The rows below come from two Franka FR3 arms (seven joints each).
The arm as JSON. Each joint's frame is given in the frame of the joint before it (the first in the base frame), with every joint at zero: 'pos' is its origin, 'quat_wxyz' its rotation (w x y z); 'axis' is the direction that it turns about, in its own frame. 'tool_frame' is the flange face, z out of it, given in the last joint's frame.
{
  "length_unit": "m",
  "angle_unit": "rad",
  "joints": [
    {
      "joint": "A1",
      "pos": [
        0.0,
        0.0,
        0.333
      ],
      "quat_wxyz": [
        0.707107,
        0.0,
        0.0,
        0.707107
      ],
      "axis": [
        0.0,
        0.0,
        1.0
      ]
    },
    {
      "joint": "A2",
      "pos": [
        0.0,
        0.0,
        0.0
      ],
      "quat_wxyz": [
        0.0,
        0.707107,
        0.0,
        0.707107
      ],
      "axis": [
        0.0,
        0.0,
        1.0
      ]
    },
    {
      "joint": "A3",
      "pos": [
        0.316,
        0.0,
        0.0
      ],
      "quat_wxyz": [
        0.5,
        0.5,
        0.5,
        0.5
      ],
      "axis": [
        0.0,
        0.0,
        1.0
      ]
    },
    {
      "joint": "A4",
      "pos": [
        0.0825,
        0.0,
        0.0
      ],
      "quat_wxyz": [
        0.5,
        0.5,
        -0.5,
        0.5
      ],
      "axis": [
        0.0,
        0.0,
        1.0
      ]
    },
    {
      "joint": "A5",
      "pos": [
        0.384,
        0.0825,
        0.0
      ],
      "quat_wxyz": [
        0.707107,
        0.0,
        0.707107,
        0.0
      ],
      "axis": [
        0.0,
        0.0,
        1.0
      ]
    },
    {
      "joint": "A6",
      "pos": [
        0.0,
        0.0,
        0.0
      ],
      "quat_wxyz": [
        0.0,
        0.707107,
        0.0,
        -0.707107
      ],
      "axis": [
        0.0,
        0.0,
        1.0
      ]
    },
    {
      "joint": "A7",
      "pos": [
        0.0,
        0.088,
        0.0
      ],
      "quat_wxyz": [
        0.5,
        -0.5,
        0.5,
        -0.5
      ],
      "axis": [
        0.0,
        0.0,
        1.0
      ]
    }
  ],
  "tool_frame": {
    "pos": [
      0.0,
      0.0,
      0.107
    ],
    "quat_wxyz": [
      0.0,
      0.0,
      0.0,
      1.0
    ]
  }
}
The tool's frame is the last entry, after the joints.
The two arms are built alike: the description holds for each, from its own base.
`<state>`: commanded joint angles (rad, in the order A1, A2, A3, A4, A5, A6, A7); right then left.
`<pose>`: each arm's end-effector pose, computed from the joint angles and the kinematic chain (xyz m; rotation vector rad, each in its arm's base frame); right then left.
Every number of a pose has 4 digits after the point. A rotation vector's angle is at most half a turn.
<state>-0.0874 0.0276 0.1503 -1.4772 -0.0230 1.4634 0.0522 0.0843 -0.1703 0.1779 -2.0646 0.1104 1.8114 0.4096</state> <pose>0.5515 0.0307 0.6439 3.1198 0.0136 -0.0623 0.4772 0.1414 0.4995 -3.0806 0.2813 0.1629</pose>
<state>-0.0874 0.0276 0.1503 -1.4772 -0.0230 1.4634 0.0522 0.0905 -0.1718 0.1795 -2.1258 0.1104 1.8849 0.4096</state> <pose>0.5515 0.0307 0.6439 3.1198 0.0136 -0.0623 0.4743 0.1430 0.4773 -3.0803 0.2798 0.1415</pose>
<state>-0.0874 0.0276 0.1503 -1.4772 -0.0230 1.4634 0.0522 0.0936 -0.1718 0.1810 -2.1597 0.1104 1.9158 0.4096</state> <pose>0.5515 0.0307 0.6439 3.1198 0.0136 -0.0623 0.4711 0.1437 0.4640 -3.0829 0.2782 0.1453</pose>
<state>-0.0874 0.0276 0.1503 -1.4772 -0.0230 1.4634 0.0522 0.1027 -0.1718 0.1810 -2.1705 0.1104 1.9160 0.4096</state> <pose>0.5515 0.0307 0.6439 3.1198 0.0136 -0.0623 0.4678 0.1472 0.4590 -3.0874 0.2656 0.1611</pose>
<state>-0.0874 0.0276 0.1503 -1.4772 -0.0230 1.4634 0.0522 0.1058 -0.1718 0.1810 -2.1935 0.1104 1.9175 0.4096</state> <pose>0.5515 0.0307 0.6439 3.1198 0.0136 -0.0623 0.4631 0.1471 0.4486 -3.0937 0.2638 0.1927</pose>
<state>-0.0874 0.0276 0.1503 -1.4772 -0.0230 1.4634 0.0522 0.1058 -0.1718 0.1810 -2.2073 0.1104 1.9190 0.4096</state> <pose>0.5515 0.0307 0.6439 3.1198 0.0136 -0.0623 0.4605 0.1461 0.4424 -3.0969 0.2656 0.2107</pose>
